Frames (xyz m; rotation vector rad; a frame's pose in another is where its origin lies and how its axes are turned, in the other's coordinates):
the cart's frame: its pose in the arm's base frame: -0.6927 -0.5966 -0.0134 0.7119 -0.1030 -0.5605
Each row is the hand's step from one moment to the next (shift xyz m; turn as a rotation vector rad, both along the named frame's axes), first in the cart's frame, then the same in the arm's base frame.
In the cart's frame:
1: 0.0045 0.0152 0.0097 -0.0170 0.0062 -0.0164
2: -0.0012 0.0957 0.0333 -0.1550 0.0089 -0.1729
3: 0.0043 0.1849 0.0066 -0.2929 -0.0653 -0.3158
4: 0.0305 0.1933 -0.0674 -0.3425 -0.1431 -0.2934
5: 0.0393 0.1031 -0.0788 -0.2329 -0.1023 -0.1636
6: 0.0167 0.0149 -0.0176 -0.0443 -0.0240 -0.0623
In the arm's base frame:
1: 0.0080 0.0013 0.0167 -0.0071 0.0224 -0.0068
2: 0.0330 0.0400 0.0870 -0.0799 0.1882 -0.1105
3: 0.0854 0.1080 0.1237 -0.1911 0.2985 -0.2533
4: 0.1318 0.1432 0.0704 -0.2745 0.2630 -0.2817
5: 0.1016 0.0897 0.0028 -0.1988 0.1546 -0.1675
6: 0.0257 0.0109 -0.0054 -0.0313 0.0450 -0.0584

